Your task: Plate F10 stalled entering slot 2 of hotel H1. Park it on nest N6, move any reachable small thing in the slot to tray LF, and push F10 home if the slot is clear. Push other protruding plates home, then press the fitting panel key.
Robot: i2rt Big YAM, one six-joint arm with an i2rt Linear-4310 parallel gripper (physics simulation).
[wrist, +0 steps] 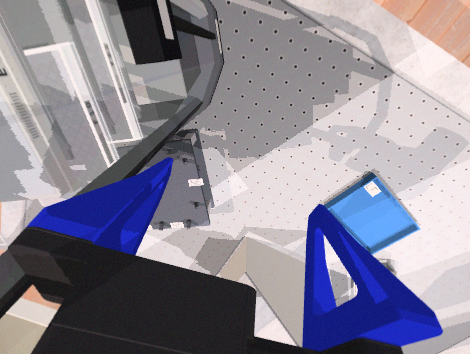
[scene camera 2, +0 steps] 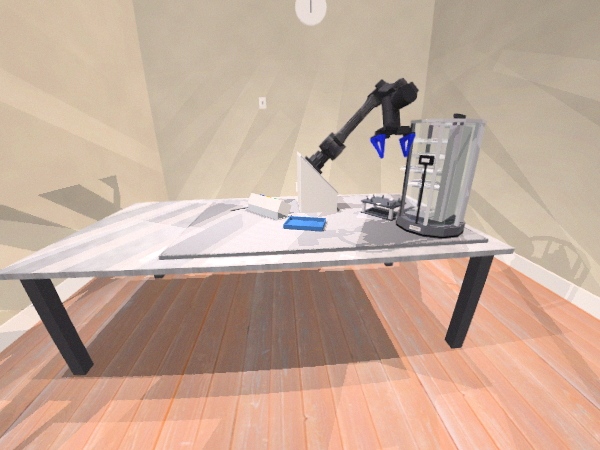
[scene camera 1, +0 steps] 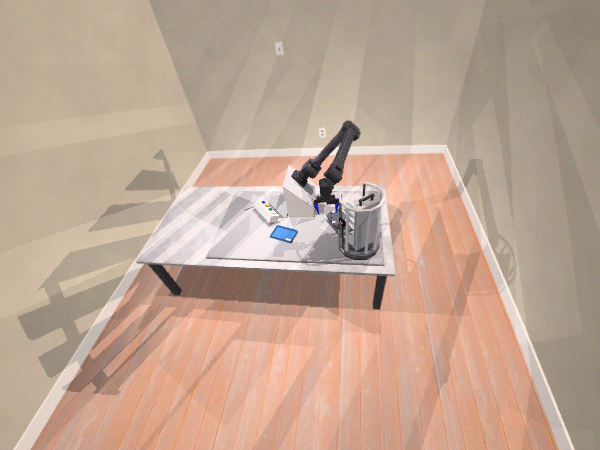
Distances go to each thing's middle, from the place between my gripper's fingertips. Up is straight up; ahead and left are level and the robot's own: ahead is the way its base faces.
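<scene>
Clear cylindrical plate rack (scene camera 2: pixel 441 163): my hand 3 cm past it, 18 cm to the right of it, 6 cm above it. Dark nest plate (wrist: pixel 177 203): from my hand, 19 cm behind, 4 cm to the left, 21 cm below.
</scene>
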